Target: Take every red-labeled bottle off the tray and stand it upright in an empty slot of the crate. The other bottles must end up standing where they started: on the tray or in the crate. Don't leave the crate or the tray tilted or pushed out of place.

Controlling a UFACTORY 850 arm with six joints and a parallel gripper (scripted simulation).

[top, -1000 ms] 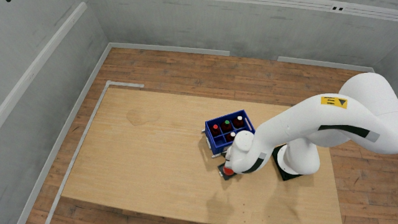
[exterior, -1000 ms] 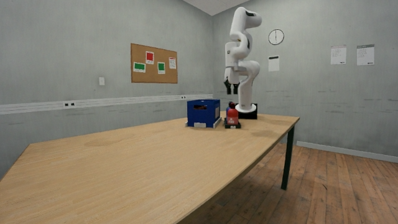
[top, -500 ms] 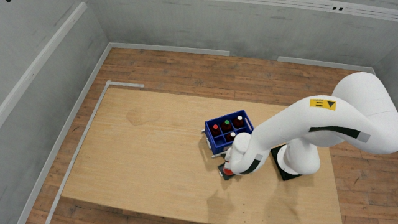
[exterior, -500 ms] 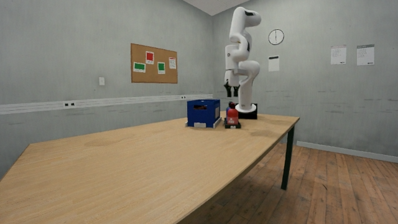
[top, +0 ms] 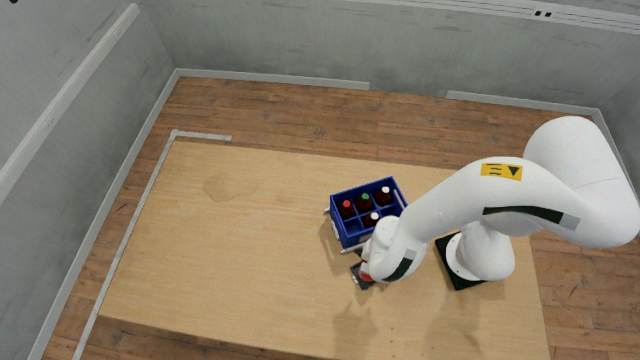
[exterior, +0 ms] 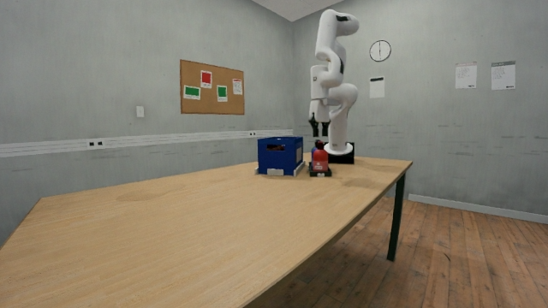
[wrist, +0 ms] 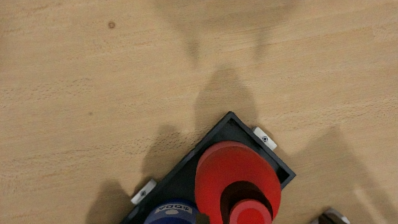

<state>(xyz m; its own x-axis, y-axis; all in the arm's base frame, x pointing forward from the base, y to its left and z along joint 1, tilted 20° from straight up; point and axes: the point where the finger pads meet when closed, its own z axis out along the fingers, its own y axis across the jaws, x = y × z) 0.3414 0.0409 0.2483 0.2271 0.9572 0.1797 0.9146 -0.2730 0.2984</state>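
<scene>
Right now the red-labeled bottle is 12 cm below my hand. Round my hand: blue-labeled bottle: 12 cm below, 8 cm behind, 5 cm to the right; green-labeled bottle: 15 cm behind, 12 cm below, 9 cm to the right; dark tray: 19 cm below, 7 cm behind, 4 cm to the right.
</scene>
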